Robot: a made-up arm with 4 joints. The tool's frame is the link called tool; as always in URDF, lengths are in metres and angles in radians.
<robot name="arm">
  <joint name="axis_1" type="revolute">
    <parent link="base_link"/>
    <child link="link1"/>
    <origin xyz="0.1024 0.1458 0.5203" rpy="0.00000 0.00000 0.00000"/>
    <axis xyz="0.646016 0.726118 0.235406"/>
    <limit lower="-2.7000" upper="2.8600"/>
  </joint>
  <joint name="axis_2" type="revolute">
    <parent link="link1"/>
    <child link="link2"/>
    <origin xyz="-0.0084 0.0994 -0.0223" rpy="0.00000 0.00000 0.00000"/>
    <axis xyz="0 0 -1"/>
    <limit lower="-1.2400" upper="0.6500"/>
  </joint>
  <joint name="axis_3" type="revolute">
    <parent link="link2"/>
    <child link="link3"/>
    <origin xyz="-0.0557 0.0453 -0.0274" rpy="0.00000 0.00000 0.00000"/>
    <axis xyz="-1 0 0"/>
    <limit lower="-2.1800" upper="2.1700"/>
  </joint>
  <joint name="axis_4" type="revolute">
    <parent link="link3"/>
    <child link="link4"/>
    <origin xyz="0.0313 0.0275 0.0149" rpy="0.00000 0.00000 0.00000"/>
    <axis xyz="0 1 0"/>
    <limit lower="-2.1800" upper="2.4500"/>
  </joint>
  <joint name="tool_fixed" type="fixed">
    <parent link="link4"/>
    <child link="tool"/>
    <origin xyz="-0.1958 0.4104 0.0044" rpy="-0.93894 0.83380 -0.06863"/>
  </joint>
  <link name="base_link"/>
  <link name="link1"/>
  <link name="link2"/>
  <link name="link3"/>
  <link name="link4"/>
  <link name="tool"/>
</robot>
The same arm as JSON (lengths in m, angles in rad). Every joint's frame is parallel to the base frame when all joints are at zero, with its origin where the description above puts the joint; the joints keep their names.
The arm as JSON. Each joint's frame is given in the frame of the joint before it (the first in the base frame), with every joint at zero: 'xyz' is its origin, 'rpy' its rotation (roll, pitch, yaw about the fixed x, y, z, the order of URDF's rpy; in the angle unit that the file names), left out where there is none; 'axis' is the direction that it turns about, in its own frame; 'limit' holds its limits. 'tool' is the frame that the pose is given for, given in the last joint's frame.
{
  "units": {
    "length": "m",
    "angle": "rad"
  },
  "joints": [
    {
      "name": "axis_1",
      "type": "revolute",
      "origin": {
        "xyz": [
          0.1024,
          0.1458,
          0.5203
        ]
      },
      "axis": [
        0.646016,
        0.726118,
        0.235406
      ],
      "limit": {
        "lower": -2.7,
        "upper": 2.86
      }
    },
    {
      "name": "axis_2",
      "type": "revolute",
      "origin": {
        "xyz": [
          -0.0084,
          0.0994,
          -0.0223
        ]
      },
      "axis": [
        0.0,
        0.0,
        -1.0
      ],
      "limit": {
        "lower": -1.24,
        "upper": 0.65
      }
    },
    {
      "name": "axis_3",
      "type": "revolute",
      "origin": {
        "xyz": [
          -0.0557,
          0.0453,
          -0.0274
        ]
      },
      "axis": [
        -1.0,
        0.0,
        0.0
      ],
      "limit": {
        "lower": -2.18,
        "upper": 2.17
      }
    },
    {
      "name": "axis_4",
      "type": "revolute",
      "origin": {
        "xyz": [
          0.0313,
          0.0275,
          0.0149
        ]
      },
      "axis": [
        0.0,
        1.0,
        0.0
      ],
      "limit": {
        "lower": -2.18,
        "upper": 2.45
      }
    }
  ],
  "tool": {
    "origin": {
      "xyz": [
        -0.1958,
        0.4104,
        0.0044
      ],
      "rpy": [
        -0.9389,
        0.8338,
        -0.0686
      ]
    }
  }
}

